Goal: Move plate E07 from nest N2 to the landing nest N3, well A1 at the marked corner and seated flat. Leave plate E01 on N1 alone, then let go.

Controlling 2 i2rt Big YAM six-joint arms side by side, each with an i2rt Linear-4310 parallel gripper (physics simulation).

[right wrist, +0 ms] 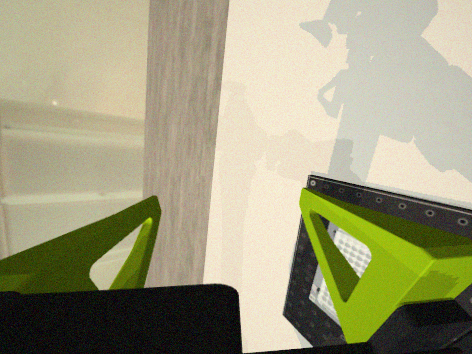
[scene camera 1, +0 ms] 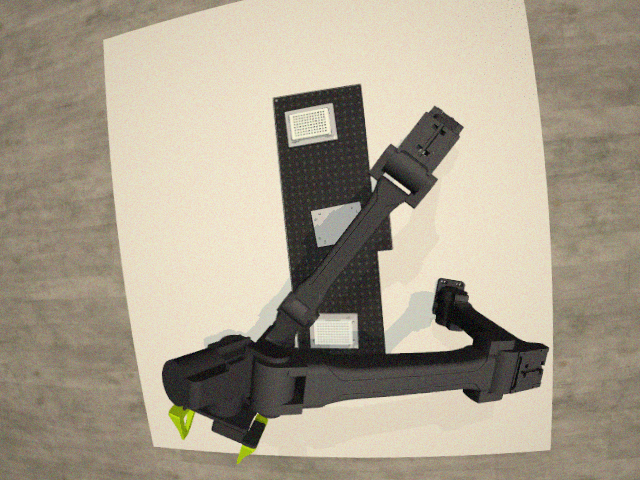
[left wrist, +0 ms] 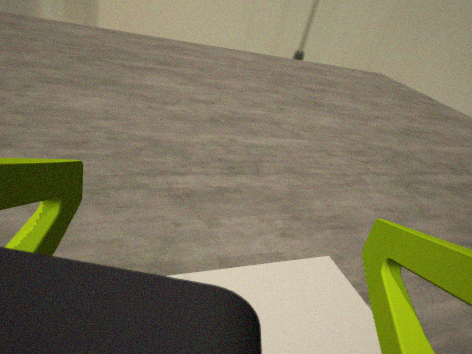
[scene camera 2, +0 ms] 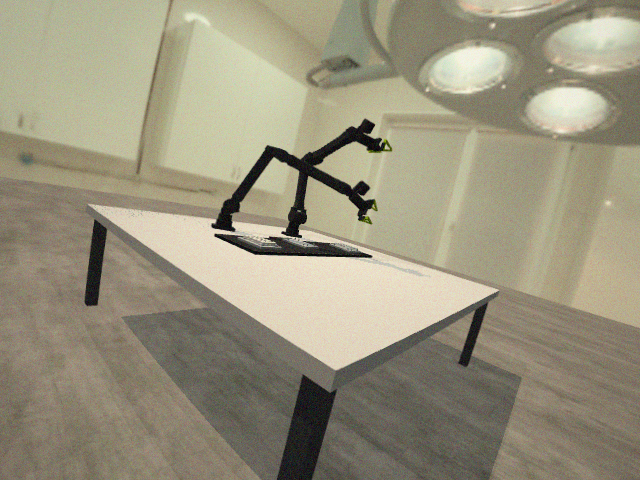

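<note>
Two white well plates sit in grey nests near the ends of a black perforated board: an upper plate (scene camera 1: 310, 124) (scene camera 2: 259, 241) and a lower plate (scene camera 1: 334, 331) (scene camera 2: 344, 247) (right wrist: 356, 252). Labels and marked corners are too small to read, so I cannot tell which is E07 or E01. A bare grey nest (scene camera 1: 330, 222) (scene camera 2: 300, 242) lies between them, partly under my right arm in scene camera 1. My left gripper (scene camera 1: 212, 442) (scene camera 2: 381, 147) (left wrist: 229, 208) is open and empty, high over the table. My right gripper (scene camera 2: 370, 212) (right wrist: 230, 199) is open and empty, lower down; scene camera 1 hides it.
The black board (scene camera 1: 330, 170) (right wrist: 295, 285) lies on the cream table (scene camera 1: 196, 206) (scene camera 2: 330, 304) (left wrist: 310, 300). In scene camera 1 my right arm crosses it diagonally, and my left arm covers its lower end. Both grippers hang near the lower-left table corner there. A lamp (scene camera 2: 467, 67) hangs in the room.
</note>
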